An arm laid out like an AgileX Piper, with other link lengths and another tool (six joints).
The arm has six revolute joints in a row. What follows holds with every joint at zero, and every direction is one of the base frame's. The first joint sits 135.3 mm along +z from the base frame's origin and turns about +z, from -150 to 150 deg. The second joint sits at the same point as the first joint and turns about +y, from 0 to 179.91 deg. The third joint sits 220.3 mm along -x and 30.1 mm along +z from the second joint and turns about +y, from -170 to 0 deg. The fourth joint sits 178.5 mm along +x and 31.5 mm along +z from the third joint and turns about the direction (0.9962, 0, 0.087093), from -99.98 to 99.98 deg. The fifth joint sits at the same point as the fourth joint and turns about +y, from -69.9 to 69.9 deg. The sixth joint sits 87.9 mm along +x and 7.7 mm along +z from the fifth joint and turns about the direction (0.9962, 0, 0.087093), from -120 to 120 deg. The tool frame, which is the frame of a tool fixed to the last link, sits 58.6 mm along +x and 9 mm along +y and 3.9 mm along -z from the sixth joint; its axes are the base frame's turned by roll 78.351, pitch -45.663 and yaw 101.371 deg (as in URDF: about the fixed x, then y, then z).
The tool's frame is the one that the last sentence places.
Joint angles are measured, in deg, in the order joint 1, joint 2, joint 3, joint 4, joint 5, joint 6. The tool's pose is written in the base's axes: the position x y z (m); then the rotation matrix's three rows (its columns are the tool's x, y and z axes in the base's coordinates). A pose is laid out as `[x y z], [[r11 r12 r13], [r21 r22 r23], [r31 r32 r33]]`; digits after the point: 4 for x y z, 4 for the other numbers.
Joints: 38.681, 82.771, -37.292, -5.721, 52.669, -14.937
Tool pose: [0.1057 0.0771 0.1070], [[-0.1839 0.9829 -0.0052], [0.9827 0.1838 -0.0210], [-0.0197 -0.0090 -0.9998]]
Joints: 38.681, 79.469, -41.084, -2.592, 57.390, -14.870
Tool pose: [0.1056 0.0853 0.1250], [[-0.1458 0.9893 0.0026], [0.9887 0.1456 0.0363], [0.0355 0.0079 -0.9993]]
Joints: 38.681, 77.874, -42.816, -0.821, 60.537, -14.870
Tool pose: [0.1024 0.0878 0.1340], [[-0.1277 0.9918 -0.0099], [0.9901 0.1281 0.0582], [0.0589 -0.0024 -0.9983]]
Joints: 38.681, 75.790, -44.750, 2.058, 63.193, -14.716
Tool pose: [0.0987 0.0934 0.1451], [[-0.1013 0.9947 -0.0171], [0.9889 0.1026 0.1079], [0.1091 -0.0060 -0.9940]]
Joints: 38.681, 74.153, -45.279, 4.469, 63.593, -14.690
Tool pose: [0.0957 0.0984 0.1511], [[-0.0837 0.9964 -0.0146], [0.9839 0.0850 0.1570], [0.1576 -0.0013 -0.9875]]
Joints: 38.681, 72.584, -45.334, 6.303, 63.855, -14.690
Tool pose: [0.0924 0.1013 0.1555], [[-0.0718 0.9973 -0.0124], [0.9782 0.0729 0.1945], [0.1949 0.0018 -0.9808]]
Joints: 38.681, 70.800, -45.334, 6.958, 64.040, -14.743
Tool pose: [0.0906 0.1018 0.1599], [[-0.0721 0.9974 0.0030], [0.9730 0.0697 0.2198], [0.2191 0.0188 -0.9755]]
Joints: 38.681, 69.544, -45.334, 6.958, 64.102, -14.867
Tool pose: [0.0900 0.1014 0.1629], [[-0.0780 0.9968 0.0187], [0.9699 0.0716 0.2326], [0.2305 0.0362 -0.9724]]
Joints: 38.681, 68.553, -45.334, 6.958, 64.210, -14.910
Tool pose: [0.0894 0.1009 0.1652], [[-0.0818 0.9962 0.0302], [0.9676 0.0721 0.2420], [0.2389 0.0490 -0.9698]]
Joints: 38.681, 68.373, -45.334, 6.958, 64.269, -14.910
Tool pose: [0.0892 0.1007 0.1656], [[-0.0823 0.9961 0.0318], [0.9673 0.0722 0.2433], [0.2401 0.0507 -0.9694]]
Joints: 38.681, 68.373, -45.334, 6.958, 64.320, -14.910
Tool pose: [0.0891 0.1007 0.1656], [[-0.0822 0.9961 0.0310], [0.9674 0.0723 0.2428], [0.2396 0.0500 -0.9696]]
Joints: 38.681, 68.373, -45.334, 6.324, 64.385, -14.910
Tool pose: [0.0899 0.0993 0.1653], [[-0.0870 0.9956 0.0357], [0.9692 0.0763 0.2343], [0.2305 0.0550 -0.9715]]
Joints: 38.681, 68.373, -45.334, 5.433, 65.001, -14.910
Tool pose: [0.0898 0.0967 0.1649], [[-0.0929 0.9951 0.0350], [0.9726 0.0831 0.2170], [0.2130 0.0542 -0.9755]]
